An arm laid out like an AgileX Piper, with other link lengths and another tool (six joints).
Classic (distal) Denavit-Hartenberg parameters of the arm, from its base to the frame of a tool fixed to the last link. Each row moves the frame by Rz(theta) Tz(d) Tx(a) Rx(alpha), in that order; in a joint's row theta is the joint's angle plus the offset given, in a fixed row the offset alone. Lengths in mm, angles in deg.
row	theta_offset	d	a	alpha
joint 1	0	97.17	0	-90
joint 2	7.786	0	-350.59	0
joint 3	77.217	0	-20.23	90
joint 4	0	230.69	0	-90
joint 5	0	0	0	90
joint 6	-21.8	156.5	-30.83	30
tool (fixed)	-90	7.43	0	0
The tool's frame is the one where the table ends.
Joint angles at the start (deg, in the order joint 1, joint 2, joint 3, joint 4, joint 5, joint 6): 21.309 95.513 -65.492 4.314 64.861 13.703
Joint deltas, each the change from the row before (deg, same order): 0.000 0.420 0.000 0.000 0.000 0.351; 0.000 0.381 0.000 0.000 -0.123 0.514; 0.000 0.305 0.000 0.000 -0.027 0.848; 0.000 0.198 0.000 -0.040 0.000 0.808; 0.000 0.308 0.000 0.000 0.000 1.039; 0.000 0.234 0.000 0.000 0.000 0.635; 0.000 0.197 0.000 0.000 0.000 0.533
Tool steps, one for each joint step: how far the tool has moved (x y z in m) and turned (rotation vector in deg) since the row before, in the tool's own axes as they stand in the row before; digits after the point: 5 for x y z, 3 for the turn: -0.00084 -0.00067 0.00231 -0.551 -0.044 0.120; -0.00060 -0.00094 0.00211 -0.492 -0.021 0.339; -0.00032 -0.00052 0.00183 -0.674 -0.023 0.614; -0.00002 -0.00026 0.00130 -0.576 0.022 0.596; -0.00027 -0.00044 0.00189 -0.796 -0.017 0.764; -0.00028 -0.00035 0.00139 -0.527 -0.010 0.447; -0.00024 -0.00029 0.00117 -0.443 -0.006 0.375
